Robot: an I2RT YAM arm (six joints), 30 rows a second.
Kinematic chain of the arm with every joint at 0, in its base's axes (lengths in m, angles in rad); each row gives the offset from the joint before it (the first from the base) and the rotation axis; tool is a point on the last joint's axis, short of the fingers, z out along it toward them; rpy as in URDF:
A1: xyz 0 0 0.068 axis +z
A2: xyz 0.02 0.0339 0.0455 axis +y
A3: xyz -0.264 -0.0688 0 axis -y
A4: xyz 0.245 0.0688 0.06 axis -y
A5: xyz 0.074 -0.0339 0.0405 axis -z
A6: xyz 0.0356 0 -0.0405 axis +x
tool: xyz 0 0 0 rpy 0 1.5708 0
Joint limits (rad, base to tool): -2.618..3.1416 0..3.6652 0..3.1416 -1.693..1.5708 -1.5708..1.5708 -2.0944..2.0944
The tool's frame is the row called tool.
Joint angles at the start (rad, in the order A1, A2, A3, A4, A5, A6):
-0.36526 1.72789 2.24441 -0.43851 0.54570 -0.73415
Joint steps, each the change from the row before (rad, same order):
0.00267 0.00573 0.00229 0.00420 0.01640 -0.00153
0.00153 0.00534 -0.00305 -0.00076 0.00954 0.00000
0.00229 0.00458 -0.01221 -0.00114 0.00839 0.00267
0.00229 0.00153 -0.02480 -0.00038 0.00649 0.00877
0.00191 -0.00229 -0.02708 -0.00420 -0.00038 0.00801
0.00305 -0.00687 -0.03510 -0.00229 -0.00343 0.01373
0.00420 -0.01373 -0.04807 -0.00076 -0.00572 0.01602
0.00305 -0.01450 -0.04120 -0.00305 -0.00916 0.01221
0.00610 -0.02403 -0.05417 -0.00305 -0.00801 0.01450
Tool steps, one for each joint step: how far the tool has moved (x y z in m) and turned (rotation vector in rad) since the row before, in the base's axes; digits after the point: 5 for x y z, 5 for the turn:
0.00186 -0.00024 -0.00082 0.00000 0.00005 -0.01378
0.00266 -0.00074 -0.00274 0.00390 0.00831 -0.00798
0.00397 -0.00089 -0.00521 0.00837 0.01445 -0.00595
0.00469 -0.00108 -0.00786 0.01474 0.01785 -0.00391
0.00349 -0.00054 -0.00773 0.01480 0.02070 0.00236
0.00292 0.00023 -0.00847 0.01874 0.01755 0.00626
0.00203 0.00109 -0.01006 0.02187 0.02005 0.00921
0.00047 0.00132 -0.00810 0.01819 0.01804 0.01131
-0.00134 0.00312 -0.00905 0.02086 0.01959 0.01264

